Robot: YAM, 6 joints.
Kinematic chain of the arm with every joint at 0, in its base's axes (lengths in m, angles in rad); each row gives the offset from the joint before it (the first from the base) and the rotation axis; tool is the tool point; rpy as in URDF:
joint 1: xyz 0 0 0.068 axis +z
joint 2: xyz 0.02 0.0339 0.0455 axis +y
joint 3: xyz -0.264 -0.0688 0 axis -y
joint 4: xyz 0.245 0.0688 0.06 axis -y
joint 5: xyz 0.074 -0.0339 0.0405 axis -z
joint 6: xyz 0.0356 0 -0.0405 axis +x
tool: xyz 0 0 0 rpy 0 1.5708 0
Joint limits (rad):
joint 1: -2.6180..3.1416
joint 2: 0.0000..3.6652
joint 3: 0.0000..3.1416
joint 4: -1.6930..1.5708
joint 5: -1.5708..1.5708
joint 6: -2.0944..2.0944
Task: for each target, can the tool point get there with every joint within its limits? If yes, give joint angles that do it. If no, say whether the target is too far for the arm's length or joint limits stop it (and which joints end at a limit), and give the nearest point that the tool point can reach.
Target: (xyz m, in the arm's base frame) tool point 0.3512 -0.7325 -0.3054
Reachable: no: too far | nearest point 0.2478 -0.5169 -0.1790 | short by 0.270 m
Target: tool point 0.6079 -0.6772 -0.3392
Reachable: no: too far | nearest point 0.3860 -0.4300 -0.1702 | short by 0.373 m
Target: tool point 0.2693 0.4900 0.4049
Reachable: yes | joints 1.1162 2.5697 2.7607 0.2678 0.8530 1.0161
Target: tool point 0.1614 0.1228 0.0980
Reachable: yes | joints 0.5319 1.8478 0.7655 -1.1150 -0.7390 0.2843
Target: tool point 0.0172 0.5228 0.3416
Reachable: yes | joints 1.5154 2.1589 1.8546 0.5351 -0.3361 -1.5369
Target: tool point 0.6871 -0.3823 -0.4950
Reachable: no: too far | nearest point 0.4539 -0.2525 -0.2585 | short by 0.357 m
